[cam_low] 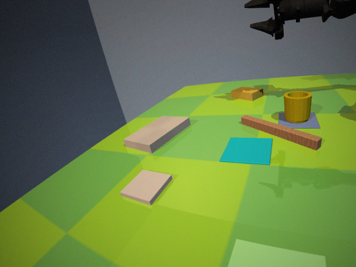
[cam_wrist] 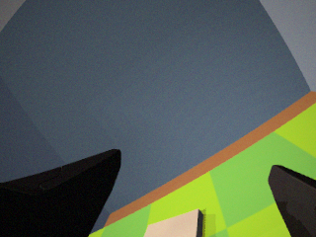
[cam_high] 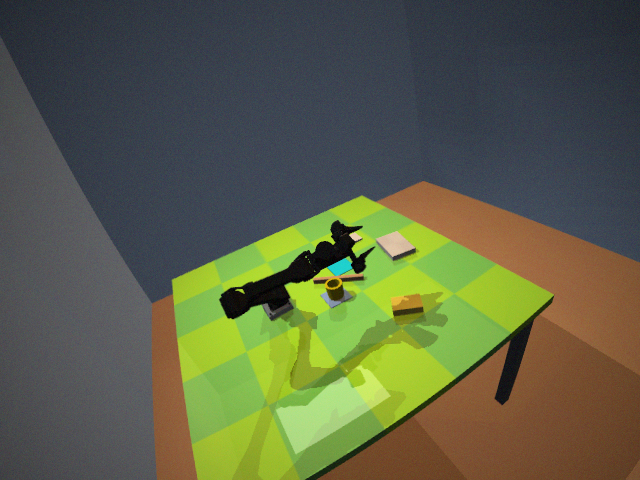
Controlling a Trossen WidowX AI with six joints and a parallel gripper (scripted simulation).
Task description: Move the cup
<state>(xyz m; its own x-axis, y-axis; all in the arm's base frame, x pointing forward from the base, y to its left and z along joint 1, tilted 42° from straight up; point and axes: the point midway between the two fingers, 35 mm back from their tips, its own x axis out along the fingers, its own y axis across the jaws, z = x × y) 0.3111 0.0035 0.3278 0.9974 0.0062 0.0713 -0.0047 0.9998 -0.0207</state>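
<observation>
Right now my gripper tip is 130 mm past the yellow cup, 120 mm to the right of it and 260 mm above it. The rest, counted from my gripper tip: grey pad (120 mm behind, 130 mm to the left, 300 mm below); cyan pad (10 mm behind, 290 mm to the left, 300 mm below); wooden bar (60 mm behind, 210 mm to the left, 290 mm below).
</observation>
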